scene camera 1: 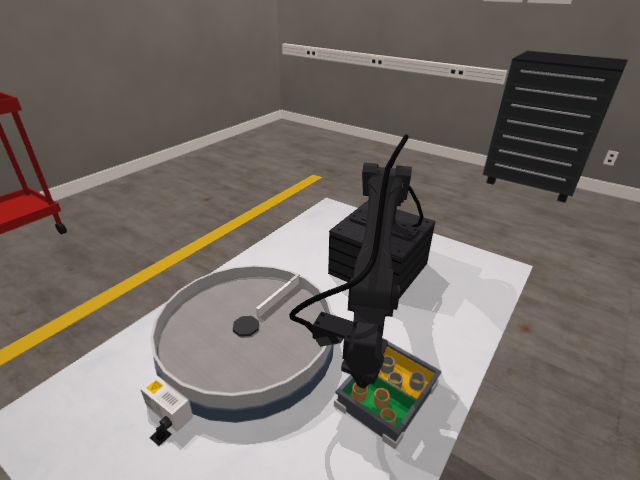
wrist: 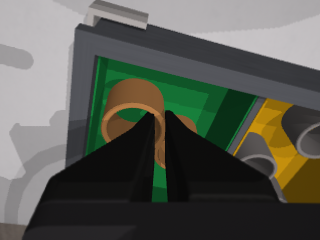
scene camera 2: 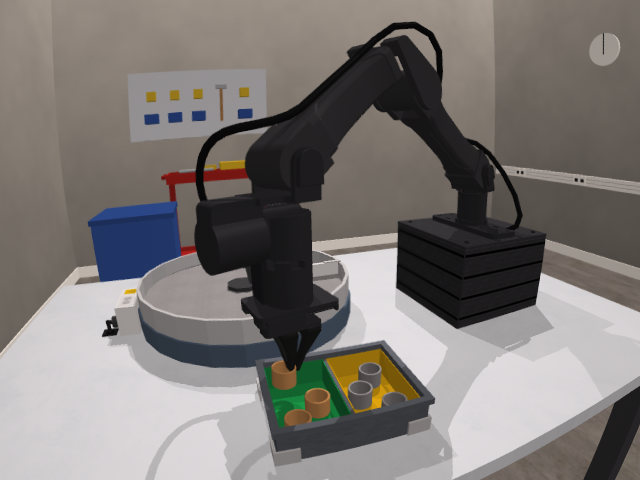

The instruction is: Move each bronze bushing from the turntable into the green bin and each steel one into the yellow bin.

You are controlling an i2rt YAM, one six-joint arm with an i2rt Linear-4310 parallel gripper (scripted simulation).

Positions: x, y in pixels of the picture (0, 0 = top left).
Scene:
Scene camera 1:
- green bin: 398, 401
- yellow bin: 403, 365
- turntable: 212, 340

